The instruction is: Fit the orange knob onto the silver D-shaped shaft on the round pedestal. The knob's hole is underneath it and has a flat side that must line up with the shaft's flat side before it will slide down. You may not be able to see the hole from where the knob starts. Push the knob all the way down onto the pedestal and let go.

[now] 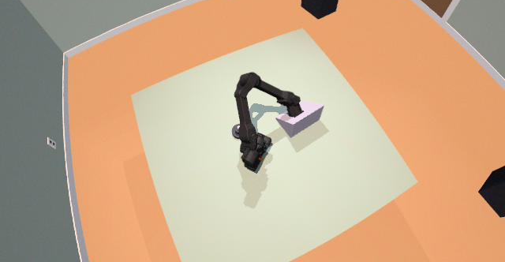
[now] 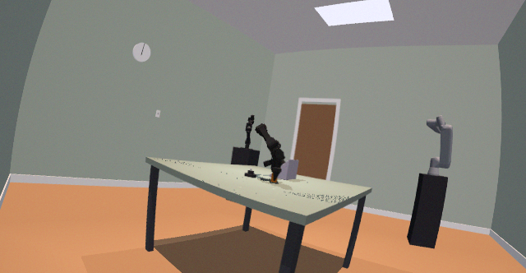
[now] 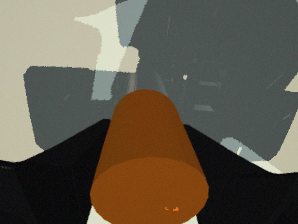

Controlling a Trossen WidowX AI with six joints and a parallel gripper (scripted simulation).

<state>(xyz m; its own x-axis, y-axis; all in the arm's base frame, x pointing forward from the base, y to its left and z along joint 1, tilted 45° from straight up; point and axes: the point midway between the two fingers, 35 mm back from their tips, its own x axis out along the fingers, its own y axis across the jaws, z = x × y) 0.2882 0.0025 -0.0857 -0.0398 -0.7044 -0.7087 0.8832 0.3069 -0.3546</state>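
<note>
The dark round pedestal is 19 cm to the right of my gripper tip and 2 cm above it. The rest, counted from my gripper tip: orange knob 4 cm above.
</note>
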